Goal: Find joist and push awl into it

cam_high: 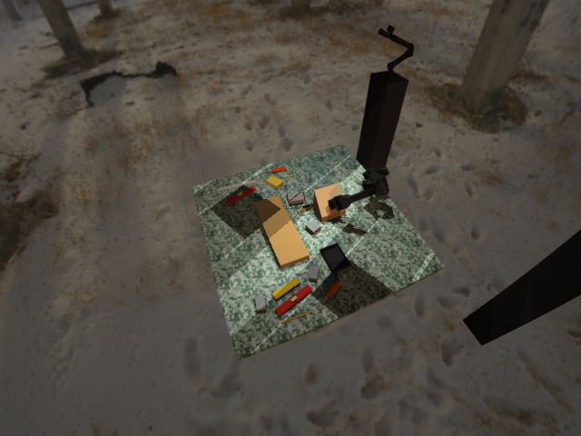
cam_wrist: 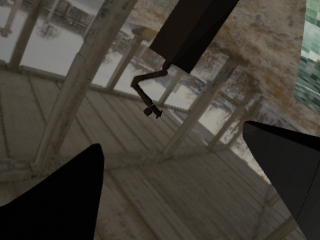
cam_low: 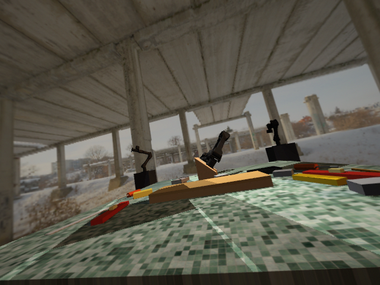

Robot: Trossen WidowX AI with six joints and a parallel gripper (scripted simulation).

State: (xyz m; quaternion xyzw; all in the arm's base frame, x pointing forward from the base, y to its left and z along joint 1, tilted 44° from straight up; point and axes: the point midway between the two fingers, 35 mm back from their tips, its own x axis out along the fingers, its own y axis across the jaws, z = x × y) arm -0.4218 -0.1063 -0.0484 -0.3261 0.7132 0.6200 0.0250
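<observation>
Now: the stud finder 64 cm ahead of my gripper tip, 13 cm below it and 6 cm to the right of it. Also, from my gripper tip: yellow block 69 cm ahead, 30 cm to the right, 13 cm below; orange-handled awl 64 cm ahead, 14 cm below, 3 cm to the left; black tray 61 cm ahead, 45 cm to the left, 13 cm below.
</observation>
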